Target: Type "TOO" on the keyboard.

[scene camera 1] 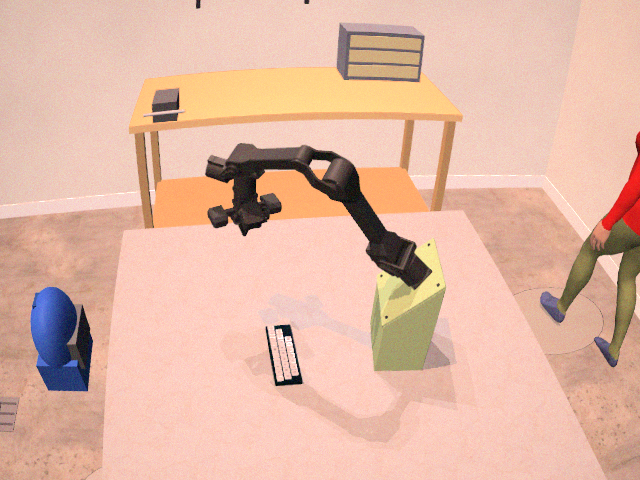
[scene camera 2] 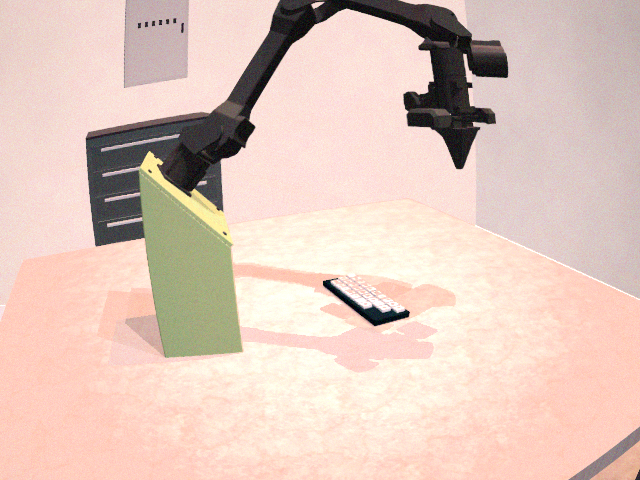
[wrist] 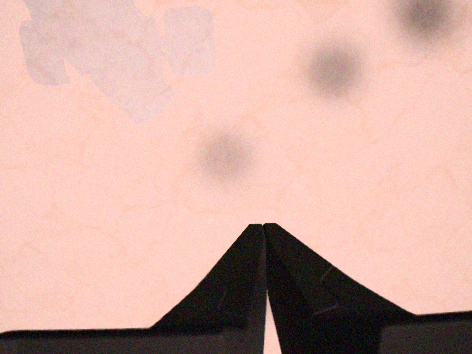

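Seen in the pictures: gripper, fingertip midpoint: (scene camera 1: 244,235) (scene camera 2: 459,169) (wrist: 262,236); arm's base, origin of the base link: (scene camera 1: 418,275) (scene camera 2: 172,180).
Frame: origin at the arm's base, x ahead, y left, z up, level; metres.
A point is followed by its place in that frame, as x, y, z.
A small dark keyboard (scene camera 1: 283,354) @(0.315, -0.115, -0.253) (scene camera 2: 366,300) @(0.287, -0.153, -0.253) with rows of white keys lies flat on the pink table (scene camera 1: 170,423) @(0.692, -0.024, -0.271) (scene camera 2: 310,423) @(-0.036, -0.358, -0.270). It does not show in the wrist view. The letters on its keys are too small to read. My gripper (scene camera 1: 245,232) @(0.325, -0.328, 0.005) (scene camera 2: 459,167) @(0.325, -0.328, 0.005) (wrist: 262,236) @(0.325, -0.328, 0.005) is shut with its fingertips together and holds nothing. It points down and hangs high above the table, well above the level of the keyboard. In the wrist view the tips have bare table and the arm's pale shadow behind them.
The arm's base sits on a tall green slanted pedestal (scene camera 1: 400,335) @(0.076, 0.062, -0.124) (scene camera 2: 193,289) @(-0.032, -0.097, -0.153) beside the keyboard. A wooden workbench (scene camera 1: 289,95) with a drawer box (scene camera 1: 383,56) stands behind the table. A blue object (scene camera 1: 54,325) is at the left, and a person in red (scene camera 1: 628,201) stands at the right.
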